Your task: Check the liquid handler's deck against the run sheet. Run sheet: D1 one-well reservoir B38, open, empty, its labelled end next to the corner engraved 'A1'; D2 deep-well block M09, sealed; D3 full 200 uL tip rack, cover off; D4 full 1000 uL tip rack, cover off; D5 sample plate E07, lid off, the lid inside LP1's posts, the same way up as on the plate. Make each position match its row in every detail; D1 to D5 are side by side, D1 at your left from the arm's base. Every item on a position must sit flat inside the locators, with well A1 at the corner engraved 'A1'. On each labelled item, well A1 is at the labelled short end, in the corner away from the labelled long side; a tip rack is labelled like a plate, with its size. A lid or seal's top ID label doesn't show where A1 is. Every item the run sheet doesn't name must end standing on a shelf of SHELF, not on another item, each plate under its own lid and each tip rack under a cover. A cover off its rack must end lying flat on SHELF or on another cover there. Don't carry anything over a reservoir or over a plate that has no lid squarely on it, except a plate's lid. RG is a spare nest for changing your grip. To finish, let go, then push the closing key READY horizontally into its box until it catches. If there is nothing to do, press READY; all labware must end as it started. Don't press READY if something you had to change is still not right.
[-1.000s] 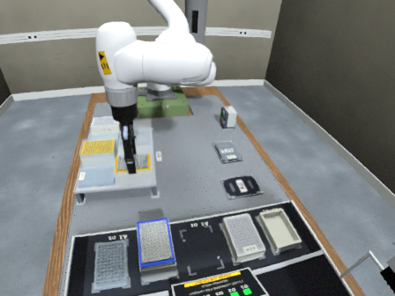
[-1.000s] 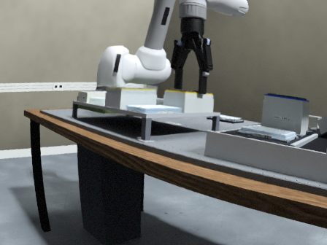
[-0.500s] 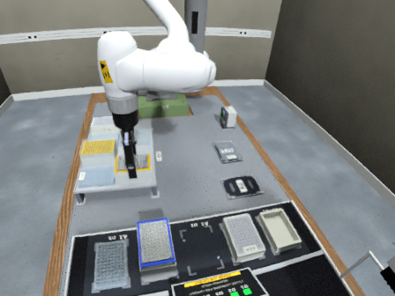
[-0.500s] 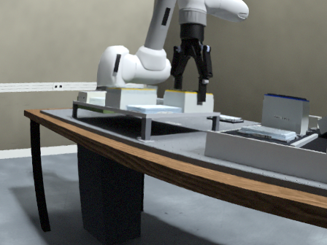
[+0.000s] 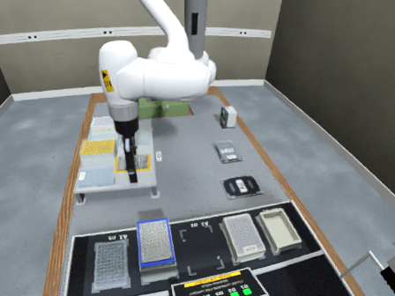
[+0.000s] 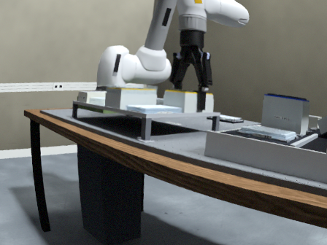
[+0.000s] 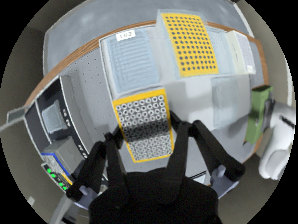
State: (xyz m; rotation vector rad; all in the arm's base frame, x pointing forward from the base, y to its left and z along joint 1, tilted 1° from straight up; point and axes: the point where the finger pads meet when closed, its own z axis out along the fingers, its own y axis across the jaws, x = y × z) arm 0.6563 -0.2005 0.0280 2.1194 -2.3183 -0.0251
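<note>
Right now the yellow-rimmed tip rack is 10 mm to the left of my hand and 10 mm above it. From my hand the other things lie so: blue-rimmed tip rack: 310 mm ahead, 20 mm to the left, 20 mm above; then shelf: 170 mm behind, 50 mm to the right, 40 mm below; then clear sample plate: 310 mm ahead, 90 mm to the right, 40 mm below.
</note>
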